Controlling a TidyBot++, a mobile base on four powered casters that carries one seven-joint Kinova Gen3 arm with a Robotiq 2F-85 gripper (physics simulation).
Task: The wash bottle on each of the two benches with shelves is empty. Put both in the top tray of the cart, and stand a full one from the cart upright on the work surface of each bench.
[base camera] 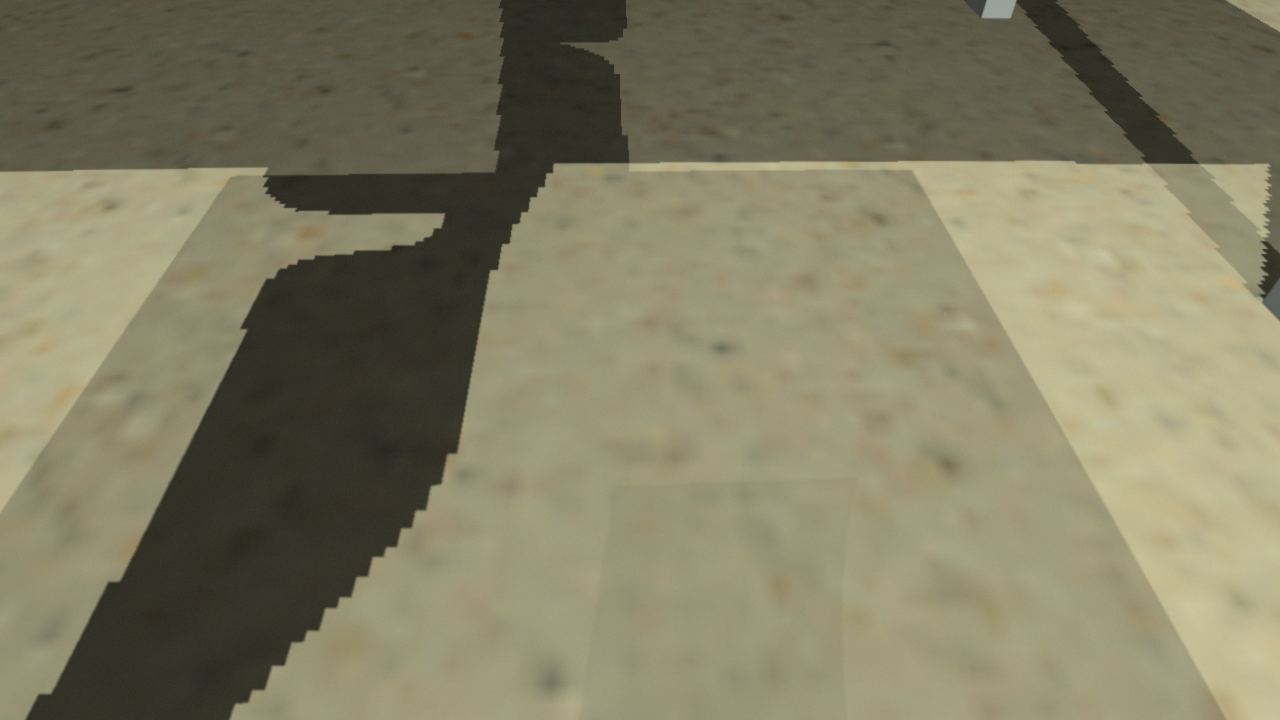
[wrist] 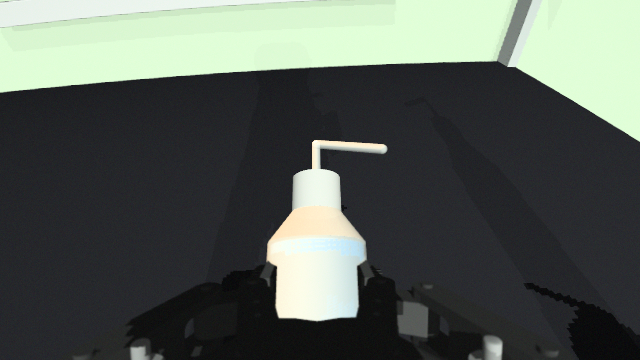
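Note:
My gripper (wrist: 317, 272) is shut on a wash bottle with a white cap (wrist: 316, 240), gripping it by its body on both sides. The bottle is upright in the wrist view, its bent spout pointing right. It is over the black work surface (wrist: 165, 175) of a bench; whether its base touches the surface is hidden by the gripper. A dark shadow with a thin spout shape lies on the work surface at the lower right of the wrist view. The cart and the other wash bottles do not show in these views. The gripper does not show in the base camera view.
A light green wall (wrist: 200, 55) stands behind the work surface, with a white edge (wrist: 100, 12) above and a grey post (wrist: 517, 35) at the back right corner. The base camera shows speckled floor (base camera: 716, 295) with shadows, and a grey leg end (base camera: 998, 7) at the top right.

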